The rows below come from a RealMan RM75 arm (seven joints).
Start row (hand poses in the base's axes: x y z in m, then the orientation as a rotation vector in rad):
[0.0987 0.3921 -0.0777 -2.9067 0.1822 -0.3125]
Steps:
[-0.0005 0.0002 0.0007 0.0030 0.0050 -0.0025]
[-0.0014 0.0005 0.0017 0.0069 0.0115 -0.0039]
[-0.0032 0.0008 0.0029 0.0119 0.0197 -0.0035]
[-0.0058 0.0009 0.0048 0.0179 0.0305 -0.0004]
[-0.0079 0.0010 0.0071 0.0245 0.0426 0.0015]
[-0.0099 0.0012 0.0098 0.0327 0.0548 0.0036]
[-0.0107 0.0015 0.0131 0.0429 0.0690 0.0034]
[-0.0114 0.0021 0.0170 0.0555 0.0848 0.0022]
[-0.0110 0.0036 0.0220 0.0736 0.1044 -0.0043]
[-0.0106 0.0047 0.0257 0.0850 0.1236 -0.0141]
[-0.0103 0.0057 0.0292 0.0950 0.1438 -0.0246]
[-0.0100 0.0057 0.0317 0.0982 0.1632 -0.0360]
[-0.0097 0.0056 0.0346 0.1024 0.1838 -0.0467]
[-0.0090 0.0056 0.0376 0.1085 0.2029 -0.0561]
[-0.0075 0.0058 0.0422 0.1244 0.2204 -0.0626]
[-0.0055 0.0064 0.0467 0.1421 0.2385 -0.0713]
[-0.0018 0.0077 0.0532 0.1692 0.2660 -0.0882]
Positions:
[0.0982 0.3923 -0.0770 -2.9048 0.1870 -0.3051]
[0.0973 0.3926 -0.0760 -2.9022 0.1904 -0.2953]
[0.0955 0.3929 -0.0748 -2.8989 0.1916 -0.2825]
[0.0929 0.3930 -0.0729 -2.8950 0.1895 -0.2654]
[0.0908 0.3931 -0.0706 -2.8907 0.1893 -0.2465]
[0.0888 0.3933 -0.0679 -2.8847 0.1889 -0.2273]
[0.0880 0.3936 -0.0646 -2.8769 0.1925 -0.2053]
[0.0873 0.3942 -0.0607 -2.8668 0.1979 -0.1809]
[0.0877 0.3957 -0.0557 -2.8515 0.2119 -0.1514]
[0.0881 0.3968 -0.0520 -2.8425 0.2298 -0.1240]
[0.0884 0.3978 -0.0485 -2.8346 0.2486 -0.0955]
[0.0887 0.3978 -0.0460 -2.8331 0.2680 -0.0693]
[0.0890 0.3977 -0.0431 -2.8303 0.2866 -0.0411]
[0.0897 0.3977 -0.0401 -2.8253 0.3032 -0.0146]
[0.0912 0.3979 -0.0355 -2.8101 0.3160 0.0108]
[0.0932 0.3985 -0.0310 -2.7928 0.3318 0.0367]
[0.0969 0.3998 -0.0245 -2.7656 0.3608 0.0752]

